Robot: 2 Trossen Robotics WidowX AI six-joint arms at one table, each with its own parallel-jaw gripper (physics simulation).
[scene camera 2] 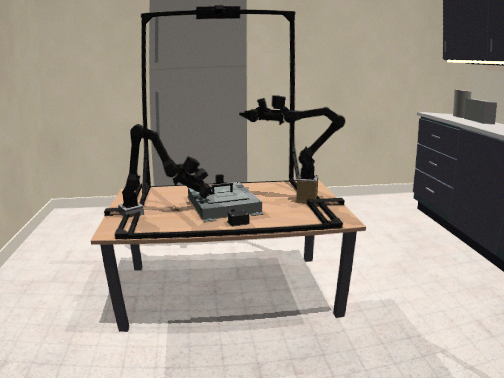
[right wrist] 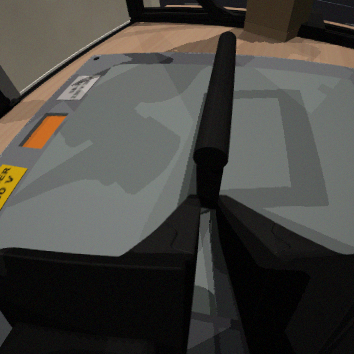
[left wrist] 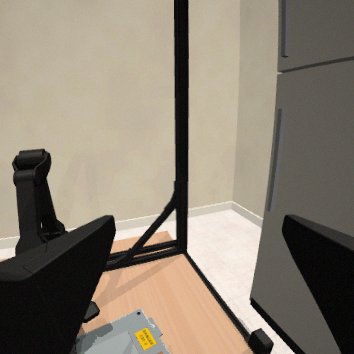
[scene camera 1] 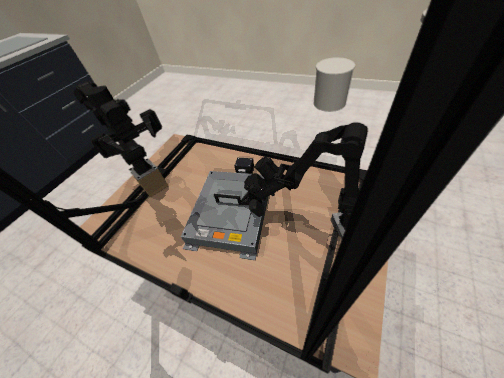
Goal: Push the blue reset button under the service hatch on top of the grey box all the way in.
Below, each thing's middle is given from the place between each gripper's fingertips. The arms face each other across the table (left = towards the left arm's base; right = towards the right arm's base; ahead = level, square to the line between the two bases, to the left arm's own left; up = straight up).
Right now the service hatch (scene camera 1: 222, 209) is 120 mm ahead of my left hand, 130 mm to the right of it and 370 mm below it.
Now: the service hatch 5 cm to the left of my right hand, 1 cm behind it and 1 cm above it.
